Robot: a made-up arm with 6 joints. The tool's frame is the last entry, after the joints.
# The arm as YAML. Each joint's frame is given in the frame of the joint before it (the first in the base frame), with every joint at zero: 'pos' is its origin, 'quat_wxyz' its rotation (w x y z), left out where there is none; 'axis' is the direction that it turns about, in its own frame. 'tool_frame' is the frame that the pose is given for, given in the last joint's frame.
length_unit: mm
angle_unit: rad
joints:
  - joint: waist
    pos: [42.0, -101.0, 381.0]
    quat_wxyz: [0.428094, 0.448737, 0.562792, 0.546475]
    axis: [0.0, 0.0, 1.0]
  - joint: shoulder
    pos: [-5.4, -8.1, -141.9]
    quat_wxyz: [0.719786, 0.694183, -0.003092, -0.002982]
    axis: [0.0, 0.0, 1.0]
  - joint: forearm
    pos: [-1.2, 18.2, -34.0]
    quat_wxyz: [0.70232, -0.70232, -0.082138, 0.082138]
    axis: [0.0, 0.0, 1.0]
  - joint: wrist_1
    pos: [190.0, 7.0, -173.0]
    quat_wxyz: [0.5, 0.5, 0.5, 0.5]
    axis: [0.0, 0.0, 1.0]
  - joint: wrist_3
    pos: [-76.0, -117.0, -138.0]
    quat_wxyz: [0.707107, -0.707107, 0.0, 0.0]
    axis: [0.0, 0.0, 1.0]
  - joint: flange
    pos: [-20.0, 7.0, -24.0]
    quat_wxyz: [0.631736, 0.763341, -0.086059, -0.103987]
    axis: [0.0, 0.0, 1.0]
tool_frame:
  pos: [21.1, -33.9, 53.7]
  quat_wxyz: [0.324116, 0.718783, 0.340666, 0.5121]
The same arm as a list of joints. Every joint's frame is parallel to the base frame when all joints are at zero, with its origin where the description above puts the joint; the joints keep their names.
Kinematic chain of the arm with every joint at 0, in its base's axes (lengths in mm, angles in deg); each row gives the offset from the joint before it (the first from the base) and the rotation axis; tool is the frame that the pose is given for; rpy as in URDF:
waist: xyz 42 -101 381 axis 0.972304 0.230901 -0.0362
shoulder: xyz -137 -38 -3 axis -z
forearm: xyz 18 3 34 axis +x
wrist_1: xyz -173 190 7 axis +y
wrist_3: xyz -117 -138 -76 axis +x
flange: xyz -24 -7 -20 axis -0.180193 0.946562 -0.267489
tool: xyz -44 50 6 rpy -3.8 -5.55 45.13

